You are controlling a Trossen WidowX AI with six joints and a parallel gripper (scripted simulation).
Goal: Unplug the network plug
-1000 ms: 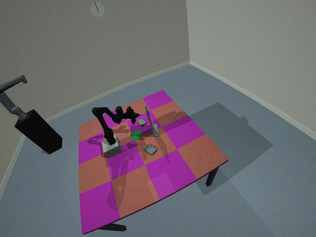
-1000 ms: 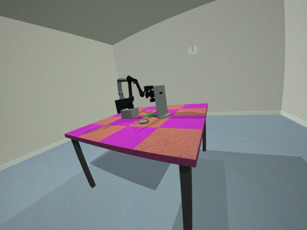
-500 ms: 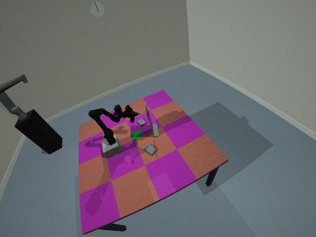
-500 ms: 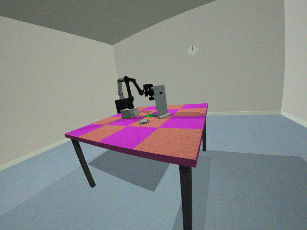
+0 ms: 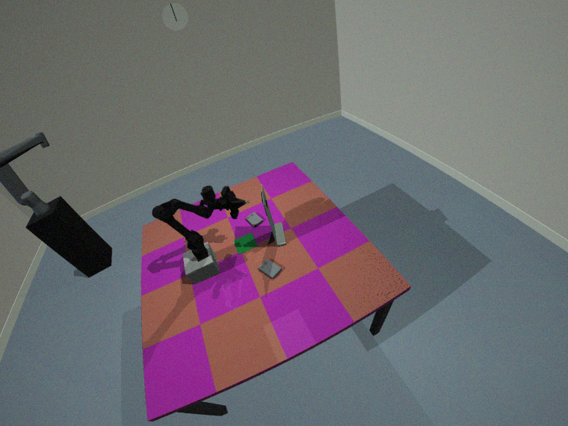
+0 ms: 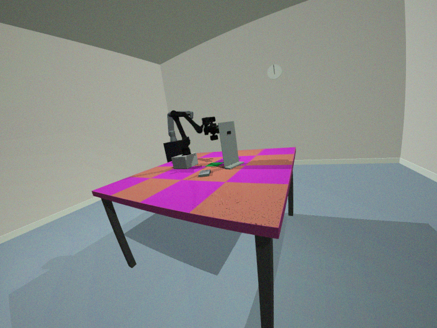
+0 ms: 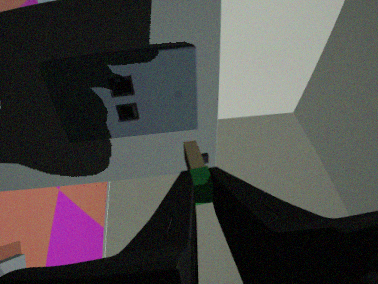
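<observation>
Right now my gripper tip is 10 cm short of the upright grey panel, 4 cm to the left of it and 14 cm above it.
</observation>
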